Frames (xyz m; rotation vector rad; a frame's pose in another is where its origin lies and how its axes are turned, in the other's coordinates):
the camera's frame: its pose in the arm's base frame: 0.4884 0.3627 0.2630 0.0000 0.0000 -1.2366
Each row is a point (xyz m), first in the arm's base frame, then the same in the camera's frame.
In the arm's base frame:
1: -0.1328 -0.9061 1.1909
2: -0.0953 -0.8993 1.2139
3: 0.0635 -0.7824 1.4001
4: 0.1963 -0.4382 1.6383
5: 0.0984 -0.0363 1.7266
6: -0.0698 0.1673 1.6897
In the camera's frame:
1: 0.9948 -1.0030 0.9279
2: 1.0007 -0.9654 0.9509
3: 0.9424 -0.7770 1.1371
4: 0.6608 -0.5386 1.3753
5: 0.2490 -0.4993 1.4636
6: 0.0015 -0.5914 1.4267

